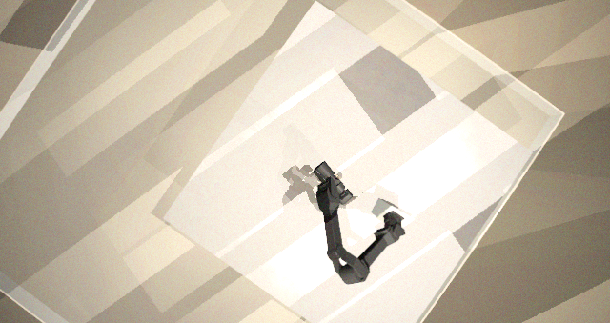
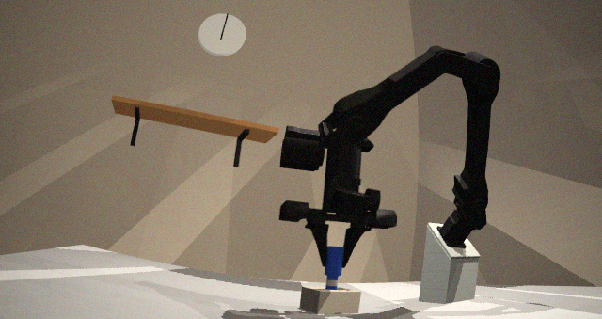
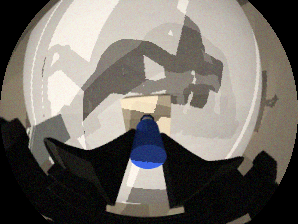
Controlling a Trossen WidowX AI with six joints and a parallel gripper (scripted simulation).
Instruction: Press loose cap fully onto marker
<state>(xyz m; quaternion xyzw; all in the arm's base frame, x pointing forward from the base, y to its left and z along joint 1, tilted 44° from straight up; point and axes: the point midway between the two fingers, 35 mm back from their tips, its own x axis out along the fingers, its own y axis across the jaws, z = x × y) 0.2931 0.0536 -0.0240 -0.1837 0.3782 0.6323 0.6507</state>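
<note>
Now: gripper tip 10 mm below the blue cap. From my gripper tip the other things lie so: tan holder block: 60 mm below.
</note>
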